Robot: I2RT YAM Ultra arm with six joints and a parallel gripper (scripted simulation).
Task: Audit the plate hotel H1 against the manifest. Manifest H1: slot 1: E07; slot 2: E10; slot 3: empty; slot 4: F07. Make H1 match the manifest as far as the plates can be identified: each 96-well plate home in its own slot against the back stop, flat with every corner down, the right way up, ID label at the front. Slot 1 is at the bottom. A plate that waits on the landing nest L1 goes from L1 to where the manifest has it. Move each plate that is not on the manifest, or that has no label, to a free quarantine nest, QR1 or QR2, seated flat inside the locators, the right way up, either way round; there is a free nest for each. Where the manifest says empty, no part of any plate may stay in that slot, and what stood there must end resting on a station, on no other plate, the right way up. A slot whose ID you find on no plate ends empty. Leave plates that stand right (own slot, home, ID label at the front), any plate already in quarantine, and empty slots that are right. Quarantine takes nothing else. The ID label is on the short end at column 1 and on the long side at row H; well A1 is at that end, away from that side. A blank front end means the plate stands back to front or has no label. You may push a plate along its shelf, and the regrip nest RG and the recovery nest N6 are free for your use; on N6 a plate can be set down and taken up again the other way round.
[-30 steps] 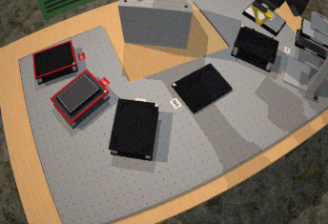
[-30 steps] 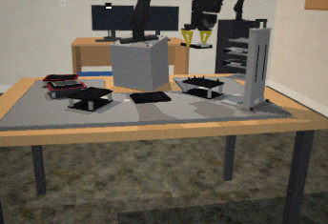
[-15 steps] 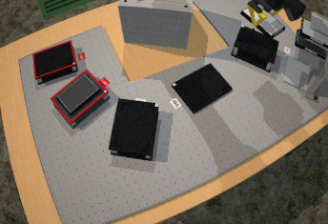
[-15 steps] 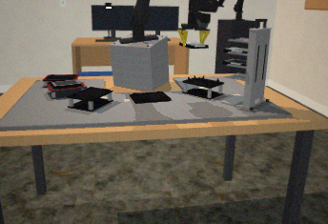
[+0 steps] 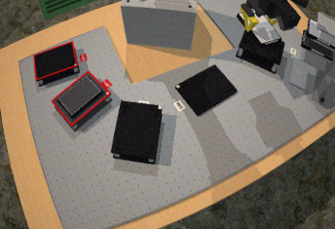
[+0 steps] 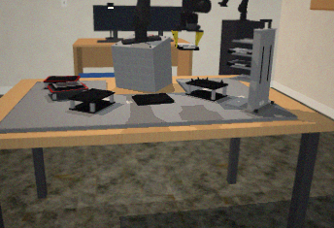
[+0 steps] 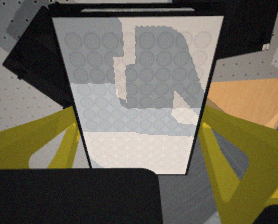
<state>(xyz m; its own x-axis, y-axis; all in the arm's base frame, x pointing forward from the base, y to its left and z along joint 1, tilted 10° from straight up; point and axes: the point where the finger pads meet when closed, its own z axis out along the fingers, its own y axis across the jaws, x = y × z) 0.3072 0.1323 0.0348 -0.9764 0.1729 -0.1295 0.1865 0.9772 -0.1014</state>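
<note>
Right now the flat black recovery nest N6 is 23 cm below my hand, 15 cm to the right of it and 1 cm behind it. The rest, counted from my hand: pale grey 96-well plate: 22 cm to the left, 13 cm ahead, 1 cm below; A1 mark: 18 cm below, 13 cm to the left, 12 cm behind; black regrip nest RG: 18 cm below, 12 cm to the left, 3 cm behind.
</note>
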